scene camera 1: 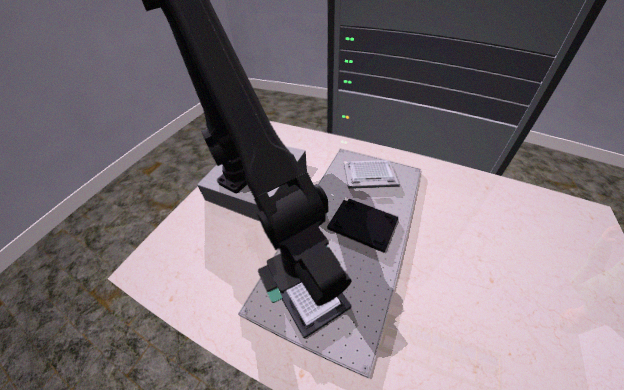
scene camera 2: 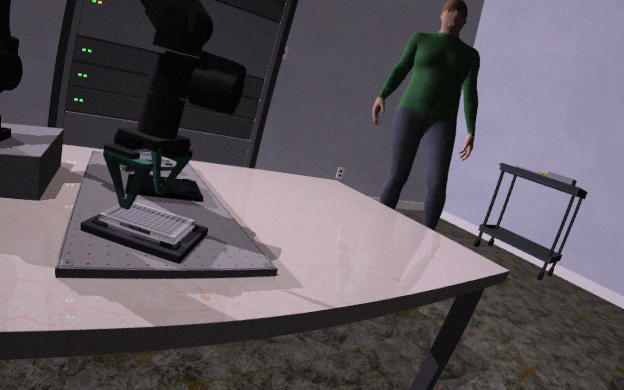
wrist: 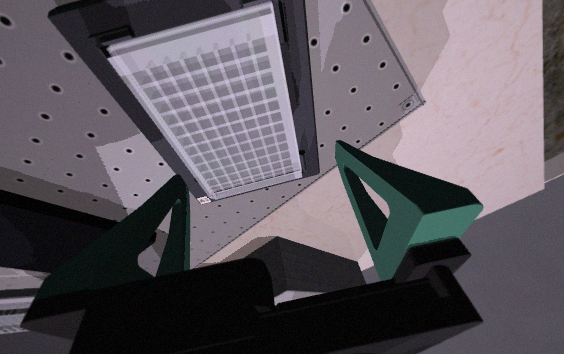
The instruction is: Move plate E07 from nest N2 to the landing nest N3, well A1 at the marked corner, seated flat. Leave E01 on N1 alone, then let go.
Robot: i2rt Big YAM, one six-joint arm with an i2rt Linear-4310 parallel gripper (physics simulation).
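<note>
A clear-white well plate sits in the near dark nest. A small white label marks one corner of that nest. A second white plate sits in the light grey nest at the far end. The black nest between them holds no plate. I cannot read which plate is E07 or E01. My gripper is open and empty, its green fingertips apart near the near plate's inner end. The arm partly covers this plate in scene camera 1.
The nests stand on a grey perforated board. The arm's grey base block stands beside it. A dark rack cabinet stands behind the table. A person and a cart are beyond the table.
</note>
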